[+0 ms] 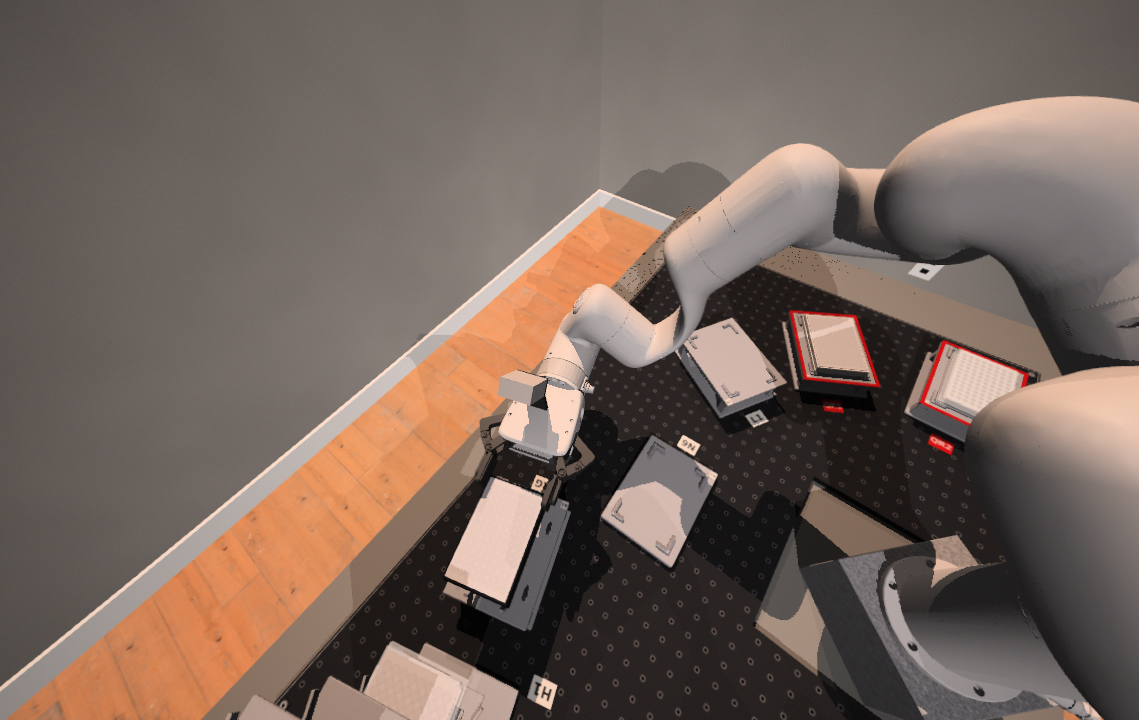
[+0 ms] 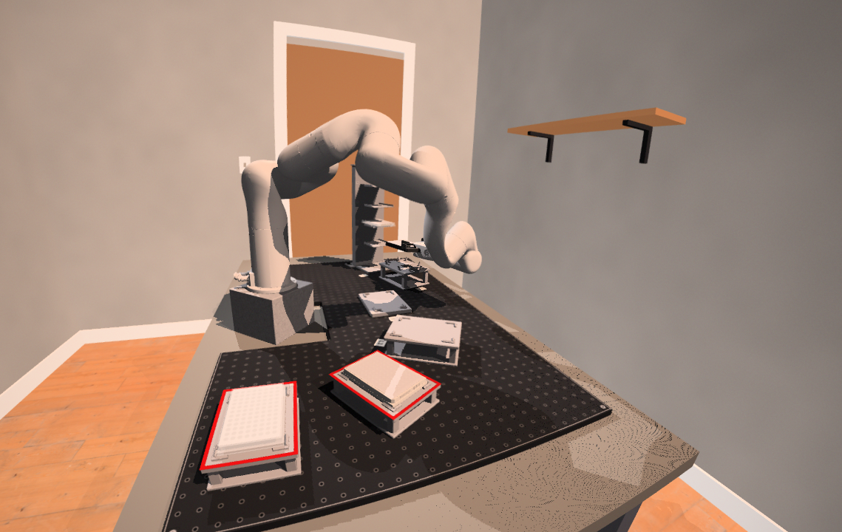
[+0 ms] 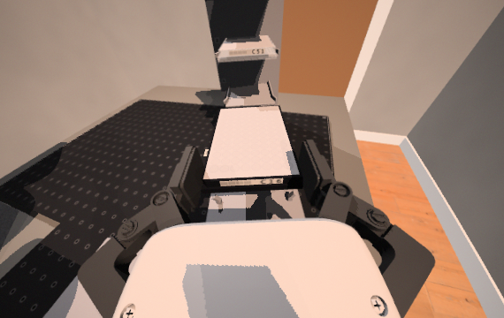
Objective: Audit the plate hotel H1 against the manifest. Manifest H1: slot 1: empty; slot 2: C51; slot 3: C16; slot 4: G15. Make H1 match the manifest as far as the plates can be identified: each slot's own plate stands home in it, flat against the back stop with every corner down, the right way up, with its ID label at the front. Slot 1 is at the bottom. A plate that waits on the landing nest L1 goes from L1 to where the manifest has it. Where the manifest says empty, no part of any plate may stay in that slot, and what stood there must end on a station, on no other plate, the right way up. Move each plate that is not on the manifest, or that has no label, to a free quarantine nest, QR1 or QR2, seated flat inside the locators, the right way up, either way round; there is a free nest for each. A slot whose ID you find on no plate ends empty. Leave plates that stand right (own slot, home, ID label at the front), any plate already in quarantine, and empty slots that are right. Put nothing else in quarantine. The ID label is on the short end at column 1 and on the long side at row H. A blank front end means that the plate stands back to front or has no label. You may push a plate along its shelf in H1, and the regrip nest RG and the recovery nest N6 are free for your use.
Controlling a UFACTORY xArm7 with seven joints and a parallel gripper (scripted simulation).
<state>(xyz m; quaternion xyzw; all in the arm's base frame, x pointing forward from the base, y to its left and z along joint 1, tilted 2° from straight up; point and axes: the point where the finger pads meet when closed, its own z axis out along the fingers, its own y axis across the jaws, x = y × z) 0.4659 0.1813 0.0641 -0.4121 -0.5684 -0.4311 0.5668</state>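
Right now my hand is 2 cm past the dark plate, 5 cm to the right of it and 2 cm above it. Round my hand: regrip nest RG (2 cm behind, 5 cm to the left, 10 cm below); clear plate labelled C51 (7 cm behind, 23 cm to the left, 4 cm above); RG label (2 cm ahead, 5 cm to the right, 15 cm below).
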